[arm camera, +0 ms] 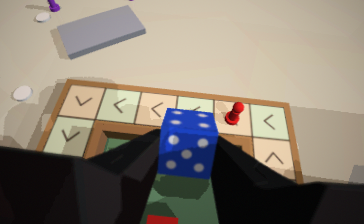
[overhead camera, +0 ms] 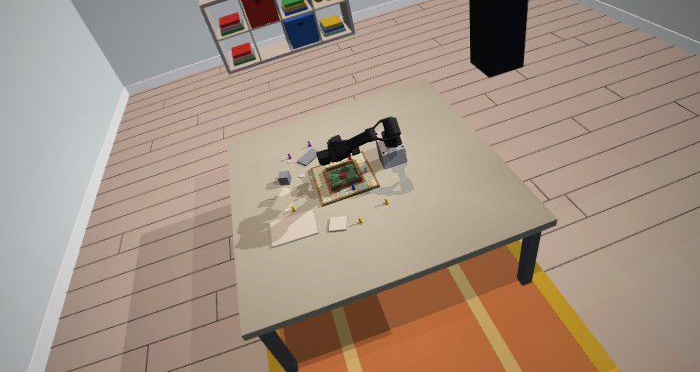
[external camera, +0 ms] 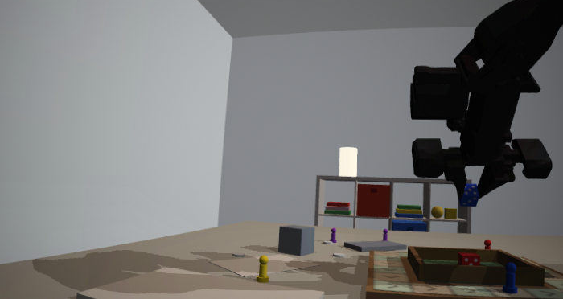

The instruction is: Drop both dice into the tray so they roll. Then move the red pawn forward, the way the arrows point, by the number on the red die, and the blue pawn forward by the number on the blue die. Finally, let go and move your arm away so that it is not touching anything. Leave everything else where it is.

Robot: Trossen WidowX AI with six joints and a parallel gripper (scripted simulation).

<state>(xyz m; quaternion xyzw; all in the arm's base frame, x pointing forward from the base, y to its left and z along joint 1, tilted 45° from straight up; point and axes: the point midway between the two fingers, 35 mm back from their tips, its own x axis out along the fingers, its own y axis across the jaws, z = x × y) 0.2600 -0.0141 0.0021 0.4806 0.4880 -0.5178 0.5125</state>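
The red pawn lies 90 mm below my gripper tip, 70 mm to the right of it and 60 mm behind it. From my gripper tip the other things lie so: blue pawn 150 mm to the left, 90 mm below, 10 mm behind; then grey slab 210 mm to the right, 140 mm ahead, 120 mm below; then die 100 mm below, 50 mm to the left, 10 mm ahead.
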